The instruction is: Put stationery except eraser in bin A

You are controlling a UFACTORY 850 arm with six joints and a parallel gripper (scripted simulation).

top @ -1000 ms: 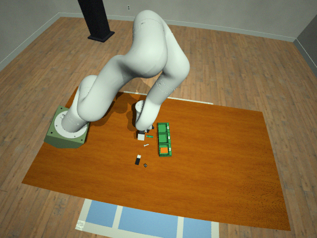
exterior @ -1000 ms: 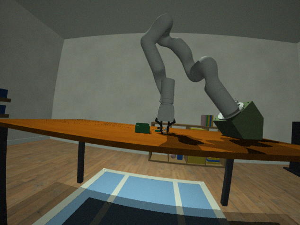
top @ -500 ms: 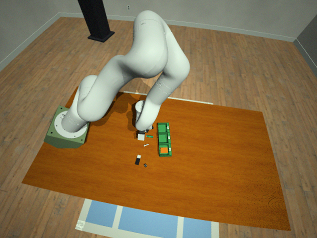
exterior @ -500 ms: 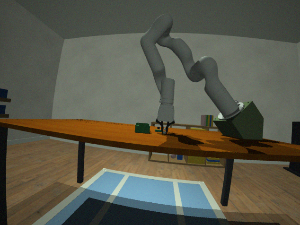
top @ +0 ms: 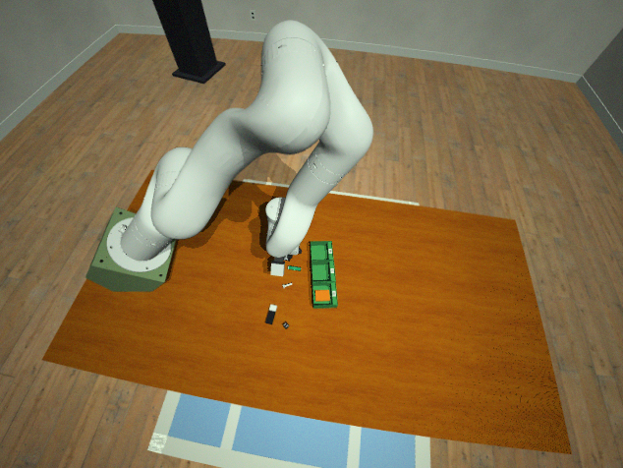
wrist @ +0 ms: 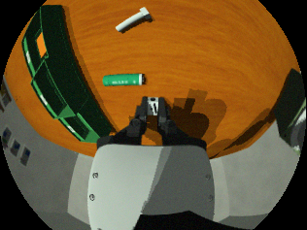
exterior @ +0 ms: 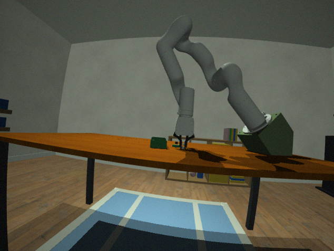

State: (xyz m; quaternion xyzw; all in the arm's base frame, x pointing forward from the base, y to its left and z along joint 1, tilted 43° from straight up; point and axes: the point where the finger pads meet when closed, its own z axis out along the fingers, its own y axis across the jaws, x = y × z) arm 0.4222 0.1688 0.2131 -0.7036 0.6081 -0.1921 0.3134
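My gripper is now 5 cm short of the green cylinder, 3 cm to the left of it and 2 cm above it. Also, from my hand: green bin 16 cm ahead, 1 cm to the right; white bolt 5 cm ahead, 11 cm to the right, 2 cm below; grey-white thing 1 cm below.
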